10 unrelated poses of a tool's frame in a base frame.
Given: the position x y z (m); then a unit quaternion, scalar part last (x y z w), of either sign.
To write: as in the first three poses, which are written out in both.
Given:
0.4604, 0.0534, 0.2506, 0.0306, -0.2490, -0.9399, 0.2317
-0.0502, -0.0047, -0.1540, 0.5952, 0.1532, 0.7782, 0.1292
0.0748, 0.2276, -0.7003, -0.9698, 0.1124, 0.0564, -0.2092
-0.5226, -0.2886, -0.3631, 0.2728, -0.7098, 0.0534, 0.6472
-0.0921, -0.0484, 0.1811, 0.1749, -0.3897, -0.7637, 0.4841
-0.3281, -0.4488, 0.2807, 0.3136, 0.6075, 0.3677, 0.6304
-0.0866, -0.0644, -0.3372, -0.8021, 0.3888, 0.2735, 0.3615
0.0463, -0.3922, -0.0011, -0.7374, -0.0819, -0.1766, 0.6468
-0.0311, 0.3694, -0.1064, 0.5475, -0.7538, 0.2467, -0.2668
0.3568, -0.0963, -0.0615, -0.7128, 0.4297, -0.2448, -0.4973
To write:
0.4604, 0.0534, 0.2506, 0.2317, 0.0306, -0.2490, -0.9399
-0.0502, -0.0047, -0.1540, 0.1292, 0.5952, 0.1532, 0.7782
0.0748, 0.2276, -0.7003, 0.2092, 0.9698, -0.1124, -0.0564
-0.5226, -0.2886, -0.3631, 0.6472, 0.2728, -0.7098, 0.0534
-0.0921, -0.0484, 0.1811, 0.4841, 0.1749, -0.3897, -0.7637
-0.3281, -0.4488, 0.2807, 0.6304, 0.3136, 0.6075, 0.3677
-0.0866, -0.0644, -0.3372, 0.3615, -0.8021, 0.3888, 0.2735
0.0463, -0.3922, -0.0011, 0.6468, -0.7374, -0.0819, -0.1766
-0.0311, 0.3694, -0.1064, 0.2668, -0.5475, 0.7538, -0.2467
0.3568, -0.0963, -0.0615, 0.4973, 0.7128, -0.4297, 0.2448

